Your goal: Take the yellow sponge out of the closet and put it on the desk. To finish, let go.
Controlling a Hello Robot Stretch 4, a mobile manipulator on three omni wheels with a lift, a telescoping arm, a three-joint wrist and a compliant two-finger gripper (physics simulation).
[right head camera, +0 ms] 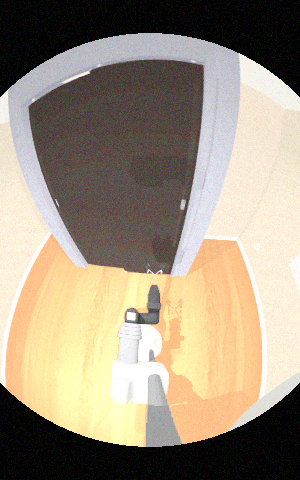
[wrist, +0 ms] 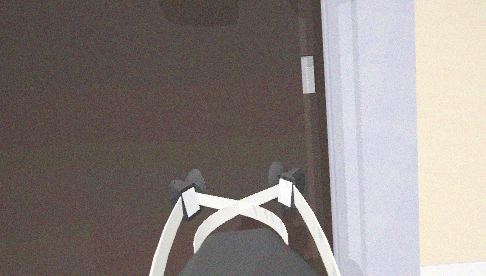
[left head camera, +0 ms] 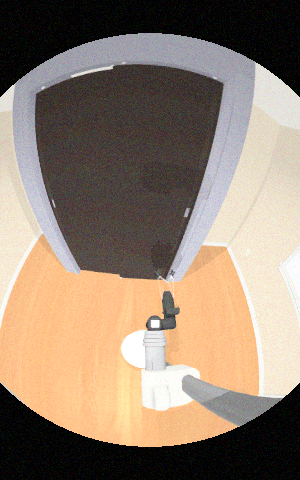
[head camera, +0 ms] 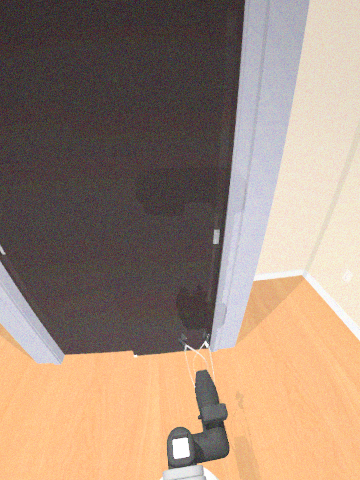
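Seen in the pictures: gripper, fingertip midpoint: point(right head camera: 154, 262) point(wrist: 237, 180) point(left head camera: 163, 269) point(head camera: 193, 332); robot's base at its link origin: point(right head camera: 141, 341) point(left head camera: 141, 347).
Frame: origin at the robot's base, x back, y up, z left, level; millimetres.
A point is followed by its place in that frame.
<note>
The closet's dark sliding doors point(head camera: 115, 150) @(y 1455, x -883, z 149 mm) point(left head camera: 120, 165) @(y 1336, x -884, z 214 mm) point(right head camera: 115, 150) @(y 1414, x -883, z 170 mm) point(wrist: 100, 100) @(y 1017, x -884, z 238 mm) are shut, set in a pale lavender frame. A small light handle plate point(head camera: 216, 236) @(y 1038, x -889, z -270 mm) point(left head camera: 186, 212) @(y 1032, x -889, z -271 mm) point(right head camera: 183, 204) @(y 1033, x -888, z -276 mm) point(wrist: 308, 74) @(y 1040, x -889, z -270 mm) sits near the right edge of the right door. My gripper point(head camera: 195, 341) point(left head camera: 165, 274) @(y 893, x -484, z -82 mm) point(wrist: 237, 180) @(y 893, x -484, z -82 mm) is open and empty, its fingertips spread in front of the lower right part of the door. In the wrist view the handle plate is above and right of the fingertips. The yellow sponge and the desk do not show in these views.
The right door post point(head camera: 260, 165) @(y 1383, x -857, z -422 mm) point(left head camera: 220, 165) @(y 1443, x -856, z -392 mm) point(wrist: 380, 125) @(y 903, x -857, z -426 mm) stands close to the right of the gripper, with a beige wall point(head camera: 320, 150) @(y 1368, x -1580, z -1354 mm) beyond it. The left post point(head camera: 30, 315) @(y 546, x -907, z 887 mm) point(left head camera: 37, 200) @(y 1112, x -883, z 967 mm) is farther off. Wooden floor point(head camera: 100, 415) @(y -27, x -503, z 507 mm) point(right head camera: 65, 320) @(y -27, x -51, z 981 mm) lies before the closet.
</note>
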